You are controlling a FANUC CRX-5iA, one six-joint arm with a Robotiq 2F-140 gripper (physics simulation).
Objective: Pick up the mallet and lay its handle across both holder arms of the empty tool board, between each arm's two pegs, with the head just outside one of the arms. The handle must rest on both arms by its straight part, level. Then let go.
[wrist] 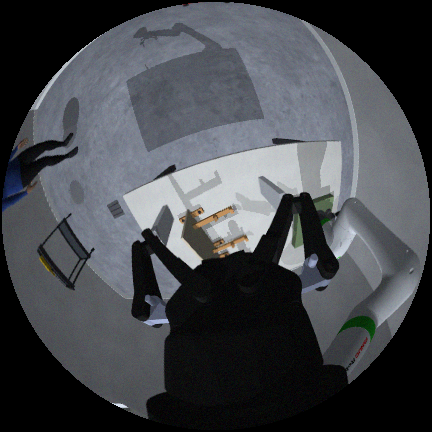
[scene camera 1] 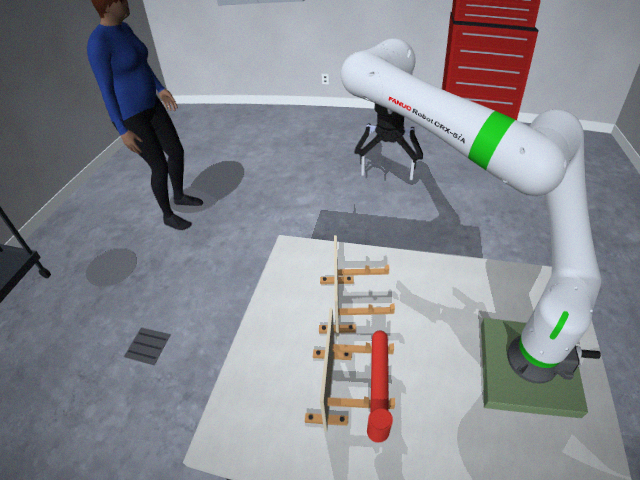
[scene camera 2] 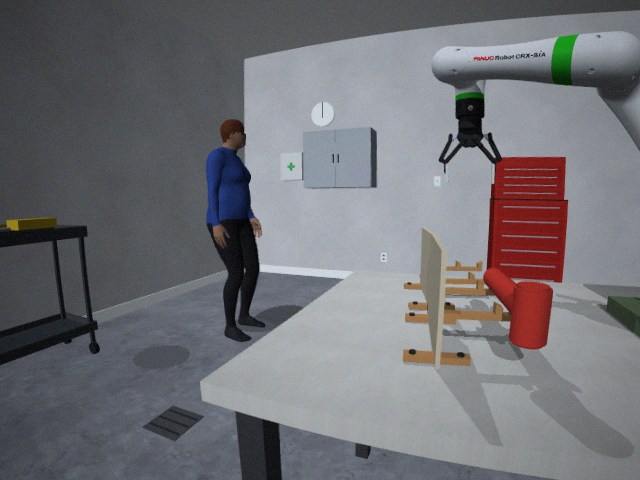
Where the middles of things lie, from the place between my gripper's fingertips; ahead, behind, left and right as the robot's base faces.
Now: the red mallet (scene camera 2: 529,303) 4 cm behind my hand, 56 cm to the left of it and 21 cm below it.
